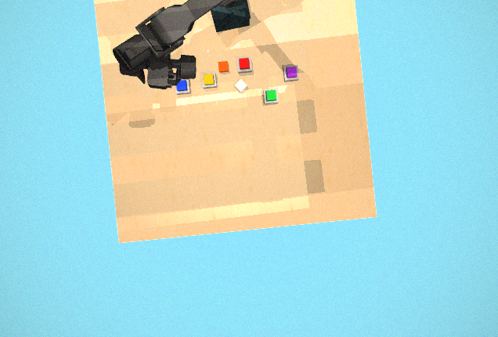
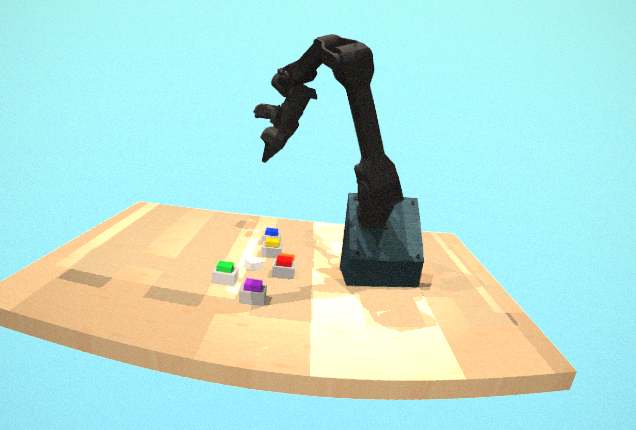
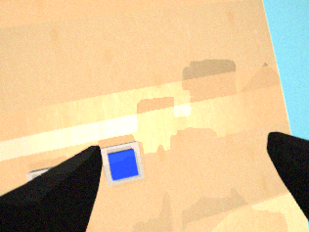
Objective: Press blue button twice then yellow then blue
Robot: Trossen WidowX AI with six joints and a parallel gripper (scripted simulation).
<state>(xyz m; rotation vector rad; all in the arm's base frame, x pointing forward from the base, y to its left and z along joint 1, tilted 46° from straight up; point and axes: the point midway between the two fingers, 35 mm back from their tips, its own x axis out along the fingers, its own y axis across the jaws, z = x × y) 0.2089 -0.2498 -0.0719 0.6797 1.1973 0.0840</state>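
Now: the blue button 19 cm below my gripper tip, 3 cm to the left of it and 3 cm behind it. Also, from my gripper tip: yellow button (19 cm below, 12 cm to the left, 2 cm behind); orange block (21 cm below, 18 cm to the left, 5 cm behind); white block (22 cm to the left, 21 cm below, 2 cm ahead).
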